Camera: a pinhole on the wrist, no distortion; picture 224 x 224 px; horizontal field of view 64.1 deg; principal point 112.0 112.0 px. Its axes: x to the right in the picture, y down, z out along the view. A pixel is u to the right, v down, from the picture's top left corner.
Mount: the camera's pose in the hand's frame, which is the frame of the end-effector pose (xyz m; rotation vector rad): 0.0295 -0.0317 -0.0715 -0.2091 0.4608 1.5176
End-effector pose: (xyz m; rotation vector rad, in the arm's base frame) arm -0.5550 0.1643 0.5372 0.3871 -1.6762 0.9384
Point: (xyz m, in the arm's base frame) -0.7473 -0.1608 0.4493
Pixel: 20.8 197.8
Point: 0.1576 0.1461 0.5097
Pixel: behind the camera
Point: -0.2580 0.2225 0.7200
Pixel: behind the camera
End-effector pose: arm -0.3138 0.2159 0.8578 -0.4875 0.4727 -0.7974
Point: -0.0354 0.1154 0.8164
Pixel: outside the picture
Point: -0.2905 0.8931 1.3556
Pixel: outside the picture
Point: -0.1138 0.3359 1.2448
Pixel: 23.7 175.3
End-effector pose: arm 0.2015 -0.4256 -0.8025 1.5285 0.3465 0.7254
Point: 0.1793 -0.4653 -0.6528
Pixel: outside the picture
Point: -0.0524 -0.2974 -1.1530
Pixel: behind the camera
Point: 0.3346 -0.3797 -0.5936
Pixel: 214.8 20.2
